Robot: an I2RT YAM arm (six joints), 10 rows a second.
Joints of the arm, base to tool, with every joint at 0 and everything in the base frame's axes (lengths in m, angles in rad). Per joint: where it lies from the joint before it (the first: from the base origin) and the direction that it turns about. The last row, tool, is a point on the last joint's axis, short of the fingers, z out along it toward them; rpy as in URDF.
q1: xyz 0 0 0.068 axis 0 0 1
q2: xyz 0.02 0.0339 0.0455 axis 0 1 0
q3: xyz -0.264 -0.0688 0 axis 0 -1 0
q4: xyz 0.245 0.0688 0.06 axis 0 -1 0
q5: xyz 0.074 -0.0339 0.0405 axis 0 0 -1
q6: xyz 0.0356 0 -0.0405 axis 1 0 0
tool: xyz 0 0 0 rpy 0 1.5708 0
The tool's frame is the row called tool.
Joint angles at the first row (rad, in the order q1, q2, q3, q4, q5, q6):
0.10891 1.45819 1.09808 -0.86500 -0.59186 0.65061
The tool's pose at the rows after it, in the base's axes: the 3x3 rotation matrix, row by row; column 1 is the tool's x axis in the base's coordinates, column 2 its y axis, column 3 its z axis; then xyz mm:
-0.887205 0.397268 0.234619; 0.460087 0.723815 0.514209; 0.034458 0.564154 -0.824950; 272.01 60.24 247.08
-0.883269 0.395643 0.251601; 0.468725 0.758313 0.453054; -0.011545 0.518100 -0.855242; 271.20 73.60 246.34
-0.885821 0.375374 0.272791; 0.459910 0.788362 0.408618; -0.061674 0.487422 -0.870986; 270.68 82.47 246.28
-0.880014 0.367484 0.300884; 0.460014 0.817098 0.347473; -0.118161 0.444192 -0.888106; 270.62 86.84 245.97
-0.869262 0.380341 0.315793; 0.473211 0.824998 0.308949; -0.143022 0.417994 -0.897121; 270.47 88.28 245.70
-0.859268 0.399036 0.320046; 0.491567 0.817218 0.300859; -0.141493 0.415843 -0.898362; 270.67 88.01 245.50
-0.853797 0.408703 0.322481; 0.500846 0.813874 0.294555; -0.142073 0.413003 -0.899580; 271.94 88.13 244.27
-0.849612 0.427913 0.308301; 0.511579 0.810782 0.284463; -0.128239 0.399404 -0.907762; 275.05 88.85 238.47
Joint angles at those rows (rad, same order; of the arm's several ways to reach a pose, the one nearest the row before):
0.15773 1.45817 1.09808 -0.84862 -0.49039 0.73833
0.21574 1.45895 1.09806 -0.82874 -0.39921 0.77842
0.25462 1.45893 1.09808 -0.81123 -0.33284 0.78526
0.27905 1.45894 1.09808 -0.80093 -0.25387 0.78565
0.28973 1.45897 1.09809 -0.79900 -0.20733 0.79977
0.28975 1.45895 1.09732 -0.79709 -0.19817 0.81961
0.28972 1.46429 1.09730 -0.79175 -0.19132 0.82912
0.28972 1.48640 1.09731 -0.78833 -0.18559 0.84172

